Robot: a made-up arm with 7 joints. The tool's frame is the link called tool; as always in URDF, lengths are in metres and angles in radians. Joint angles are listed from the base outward. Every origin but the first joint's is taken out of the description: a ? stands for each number. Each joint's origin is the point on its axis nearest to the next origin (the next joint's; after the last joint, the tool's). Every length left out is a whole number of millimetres.
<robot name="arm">
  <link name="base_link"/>
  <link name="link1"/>
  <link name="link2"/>
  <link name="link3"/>
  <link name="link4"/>
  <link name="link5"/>
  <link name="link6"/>
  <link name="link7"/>
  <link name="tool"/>
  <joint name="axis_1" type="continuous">
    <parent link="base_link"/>
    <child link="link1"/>
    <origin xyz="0 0 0.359" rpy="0 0 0"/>
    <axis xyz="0 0 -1"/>
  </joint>
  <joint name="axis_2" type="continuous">
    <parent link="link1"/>
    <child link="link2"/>
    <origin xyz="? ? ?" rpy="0 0 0"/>
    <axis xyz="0 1 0"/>
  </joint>
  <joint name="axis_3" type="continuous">
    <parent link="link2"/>
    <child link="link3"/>
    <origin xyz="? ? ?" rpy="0 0 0"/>
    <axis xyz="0 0 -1"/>
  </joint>
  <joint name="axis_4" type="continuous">
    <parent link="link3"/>
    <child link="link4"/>
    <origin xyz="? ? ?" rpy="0 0 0"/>
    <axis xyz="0 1 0"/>
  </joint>
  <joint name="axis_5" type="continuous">
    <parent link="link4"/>
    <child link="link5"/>
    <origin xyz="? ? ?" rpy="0 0 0"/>
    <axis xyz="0 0 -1"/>
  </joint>
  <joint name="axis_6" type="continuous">
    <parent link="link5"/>
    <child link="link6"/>
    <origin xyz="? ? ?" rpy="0 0 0"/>
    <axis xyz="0 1 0"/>
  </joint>
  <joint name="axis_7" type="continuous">
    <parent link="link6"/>
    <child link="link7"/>
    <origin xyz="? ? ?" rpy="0 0 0"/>
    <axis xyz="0 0 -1"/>
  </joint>
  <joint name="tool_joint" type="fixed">
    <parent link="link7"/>
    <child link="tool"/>
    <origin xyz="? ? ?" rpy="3.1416 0 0"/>
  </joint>
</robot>
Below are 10 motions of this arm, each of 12 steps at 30 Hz.
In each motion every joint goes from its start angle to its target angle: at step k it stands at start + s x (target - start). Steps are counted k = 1, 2, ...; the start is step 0. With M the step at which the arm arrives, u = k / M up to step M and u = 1 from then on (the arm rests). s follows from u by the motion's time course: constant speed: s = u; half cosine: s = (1 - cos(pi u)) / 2; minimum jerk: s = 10 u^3 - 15 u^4 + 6 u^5.
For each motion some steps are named. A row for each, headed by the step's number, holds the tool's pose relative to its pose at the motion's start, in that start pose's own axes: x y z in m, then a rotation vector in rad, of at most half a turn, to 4 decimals.
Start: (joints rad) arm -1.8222 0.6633 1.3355 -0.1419 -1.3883 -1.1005 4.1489
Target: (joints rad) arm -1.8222 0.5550 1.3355 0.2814 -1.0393 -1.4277 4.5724
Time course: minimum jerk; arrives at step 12
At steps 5, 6, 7, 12:
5: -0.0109 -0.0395 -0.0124 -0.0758 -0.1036 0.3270
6: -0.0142 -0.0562 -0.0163 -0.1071 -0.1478 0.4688
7: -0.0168 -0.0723 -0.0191 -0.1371 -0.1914 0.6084
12: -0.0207 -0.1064 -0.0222 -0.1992 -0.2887 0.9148

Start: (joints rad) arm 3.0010 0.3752 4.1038 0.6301 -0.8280 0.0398 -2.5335
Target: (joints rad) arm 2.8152 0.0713 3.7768 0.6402 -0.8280 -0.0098 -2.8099
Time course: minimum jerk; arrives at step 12
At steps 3, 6, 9, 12:
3: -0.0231 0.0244 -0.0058 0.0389 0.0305 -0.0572
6: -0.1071 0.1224 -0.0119 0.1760 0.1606 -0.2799
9: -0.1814 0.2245 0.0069 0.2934 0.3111 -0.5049
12: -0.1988 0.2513 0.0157 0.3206 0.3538 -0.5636

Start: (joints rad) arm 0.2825 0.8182 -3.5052 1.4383 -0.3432 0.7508 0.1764
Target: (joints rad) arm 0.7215 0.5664 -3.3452 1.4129 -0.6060 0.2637 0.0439
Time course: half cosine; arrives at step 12
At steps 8, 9, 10, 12:
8: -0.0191 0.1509 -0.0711 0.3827 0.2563 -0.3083
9: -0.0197 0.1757 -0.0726 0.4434 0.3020 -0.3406
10: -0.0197 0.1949 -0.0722 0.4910 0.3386 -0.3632
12: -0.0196 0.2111 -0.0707 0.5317 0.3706 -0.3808

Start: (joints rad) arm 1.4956 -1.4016 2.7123 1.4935 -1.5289 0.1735 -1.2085
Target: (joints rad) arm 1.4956 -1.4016 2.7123 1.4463 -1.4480 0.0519 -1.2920
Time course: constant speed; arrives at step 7
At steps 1, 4, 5, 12:
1: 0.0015 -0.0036 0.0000 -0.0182 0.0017 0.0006
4: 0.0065 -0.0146 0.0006 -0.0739 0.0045 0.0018
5: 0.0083 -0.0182 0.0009 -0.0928 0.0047 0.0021
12: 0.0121 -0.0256 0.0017 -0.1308 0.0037 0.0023

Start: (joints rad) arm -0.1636 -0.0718 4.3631 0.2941 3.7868 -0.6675 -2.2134
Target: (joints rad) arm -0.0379 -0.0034 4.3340 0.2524 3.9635 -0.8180 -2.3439
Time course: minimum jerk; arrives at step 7
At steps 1, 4, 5, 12:
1: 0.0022 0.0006 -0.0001 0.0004 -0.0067 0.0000
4: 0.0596 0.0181 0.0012 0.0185 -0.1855 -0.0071
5: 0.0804 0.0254 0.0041 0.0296 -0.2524 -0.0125
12: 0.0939 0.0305 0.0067 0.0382 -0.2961 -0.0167

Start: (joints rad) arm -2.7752 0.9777 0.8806 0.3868 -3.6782 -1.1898 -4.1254
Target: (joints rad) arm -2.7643 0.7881 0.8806 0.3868 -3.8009 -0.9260 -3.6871
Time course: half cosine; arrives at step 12
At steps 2, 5, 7, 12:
2: -0.0049 -0.0042 0.0074 -0.0292 0.0089 0.0210
5: -0.0272 -0.0215 0.0429 -0.1575 0.0615 0.1146
7: -0.0463 -0.0340 0.0757 -0.2604 0.1215 0.1922
12: -0.0735 -0.0480 0.1263 -0.3949 0.2302 0.2978

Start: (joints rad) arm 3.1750 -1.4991 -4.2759 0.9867 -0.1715 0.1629 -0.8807
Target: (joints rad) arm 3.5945 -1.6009 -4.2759 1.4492 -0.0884 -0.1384 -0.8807
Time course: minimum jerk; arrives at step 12
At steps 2, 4, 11, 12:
2: -0.0062 0.0018 0.0039 -0.0018 0.0092 -0.0055
4: -0.0347 0.0114 0.0240 -0.0117 0.0527 -0.0330
11: -0.1244 0.0637 0.1264 -0.0758 0.2092 -0.1655
12: -0.1247 0.0640 0.1271 -0.0764 0.2100 -0.1664

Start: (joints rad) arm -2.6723 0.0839 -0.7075 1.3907 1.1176 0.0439 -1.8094
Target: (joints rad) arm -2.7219 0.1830 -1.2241 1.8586 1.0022 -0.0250 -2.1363
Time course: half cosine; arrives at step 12
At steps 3, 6, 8, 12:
3: 0.0494 -0.0039 -0.0018 -0.0171 -0.1171 -0.0818
6: 0.1646 -0.0180 0.0179 -0.0343 -0.4027 -0.2614
8: 0.2383 -0.0291 0.0509 -0.0261 -0.6056 -0.3701
12: 0.3023 -0.0387 0.0975 -0.0015 -0.8074 -0.4608

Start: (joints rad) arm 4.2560 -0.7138 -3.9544 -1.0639 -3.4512 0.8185 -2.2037
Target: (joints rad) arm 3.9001 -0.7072 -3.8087 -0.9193 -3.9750 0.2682 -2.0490
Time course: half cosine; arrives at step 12
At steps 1, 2, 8, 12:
1: 0.0029 -0.0017 0.0022 -0.0053 -0.0168 -0.0044
2: 0.0111 -0.0067 0.0090 -0.0212 -0.0658 -0.0177
8: 0.0846 -0.0908 0.1347 -0.2706 -0.6735 -0.2770
12: 0.0878 -0.1259 0.1886 -0.3696 -0.8596 -0.4114

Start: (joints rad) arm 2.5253 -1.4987 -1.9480 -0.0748 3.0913 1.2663 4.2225
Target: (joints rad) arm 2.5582 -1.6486 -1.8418 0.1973 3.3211 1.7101 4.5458
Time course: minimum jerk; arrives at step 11
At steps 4, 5, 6, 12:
4: -0.0272 -0.0207 0.0352 -0.0197 0.0911 0.0727
5: -0.0443 -0.0315 0.0579 -0.0272 0.1491 0.1104
6: -0.0628 -0.0412 0.0829 -0.0312 0.2118 0.1445
12: -0.1078 -0.0565 0.1468 -0.0227 0.3634 0.2004

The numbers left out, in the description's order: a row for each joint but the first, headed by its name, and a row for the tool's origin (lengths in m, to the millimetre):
axis_2: 0 -0.012 0
axis_3: 0 0 0.365
axis_4: 0 -0.01 0
axis_5: 0 0 0.291
axis_6: 0 -0.001 0
axis_7: 0 0 0.155
tool: 0 0 0

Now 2 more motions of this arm.
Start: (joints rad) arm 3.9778 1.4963 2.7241 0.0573 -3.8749 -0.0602 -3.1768
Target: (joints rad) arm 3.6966 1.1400 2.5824 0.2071 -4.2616 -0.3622 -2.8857
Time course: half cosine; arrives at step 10
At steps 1, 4, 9, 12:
1: -0.0001 0.0096 0.0000 0.0123 -0.0071 -0.0077
4: 0.0018 0.1305 0.0109 0.1551 -0.0944 -0.1255
9: 0.0222 0.3292 0.0763 0.3243 -0.2124 -0.4317
12: 0.0234 0.3357 0.0796 0.3278 -0.2150 -0.4451

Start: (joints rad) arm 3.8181 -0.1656 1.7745 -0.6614 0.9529 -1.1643 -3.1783
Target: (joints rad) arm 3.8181 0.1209 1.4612 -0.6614 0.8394 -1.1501 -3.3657
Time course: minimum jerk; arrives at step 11
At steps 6, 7, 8, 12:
6: 0.0220 -0.0192 -0.0520 -0.2858 -0.0449 -0.2308
7: 0.0278 -0.0233 -0.0635 -0.3611 -0.0598 -0.2978
8: 0.0324 -0.0262 -0.0720 -0.4211 -0.0725 -0.3530
12: 0.0369 -0.0286 -0.0800 -0.4810 -0.0860 -0.4097

